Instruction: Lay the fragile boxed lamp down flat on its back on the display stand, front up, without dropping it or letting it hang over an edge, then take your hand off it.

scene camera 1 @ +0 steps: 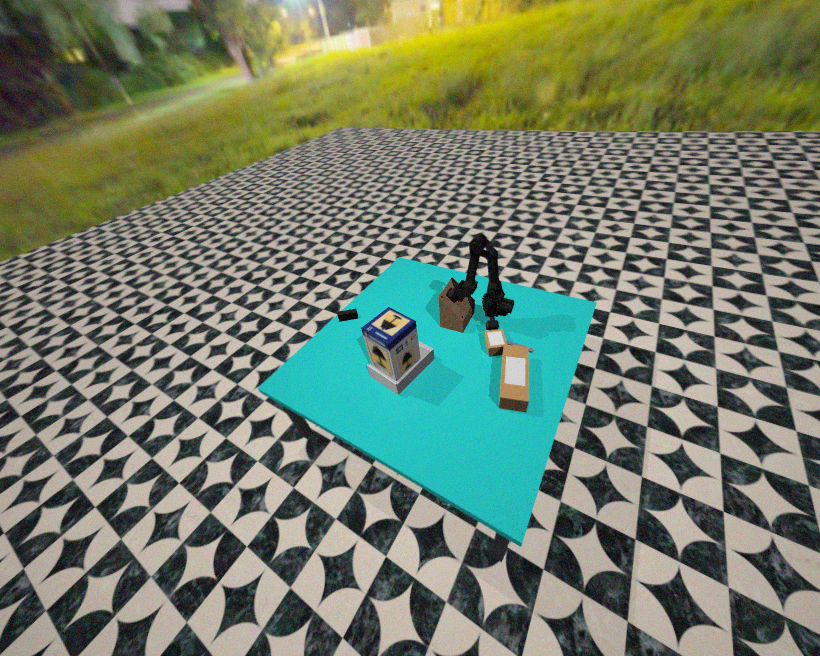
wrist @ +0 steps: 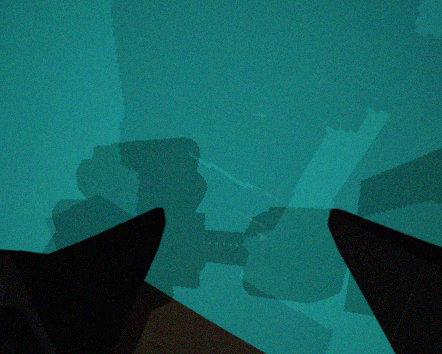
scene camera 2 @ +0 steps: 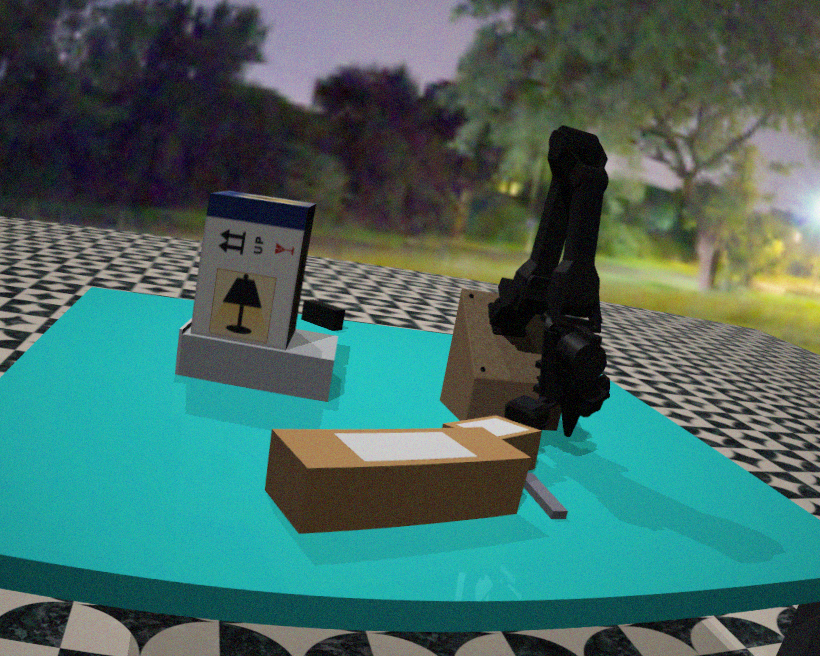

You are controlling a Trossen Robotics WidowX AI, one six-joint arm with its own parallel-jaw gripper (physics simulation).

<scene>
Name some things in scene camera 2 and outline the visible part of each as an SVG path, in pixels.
The gripper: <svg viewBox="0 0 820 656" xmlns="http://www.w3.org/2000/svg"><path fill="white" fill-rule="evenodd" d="M541 357L540 360L535 362L535 367L540 369L540 381L533 386L533 391L539 393L541 398L534 399L522 395L505 404L505 418L542 430L542 428L549 424L547 422L550 415L549 409L561 404L564 435L570 437L579 417L589 417L594 412L599 411L604 400L610 397L610 378L603 374L592 381L581 381L561 363L552 362Z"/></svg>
A black block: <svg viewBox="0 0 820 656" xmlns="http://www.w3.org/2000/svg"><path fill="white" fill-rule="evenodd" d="M304 300L302 320L332 331L342 330L345 310L317 300Z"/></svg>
A thin grey bar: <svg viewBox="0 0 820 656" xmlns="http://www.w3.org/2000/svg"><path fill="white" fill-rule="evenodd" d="M527 473L524 484L526 491L551 519L566 519L567 509L533 473Z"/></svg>
</scene>
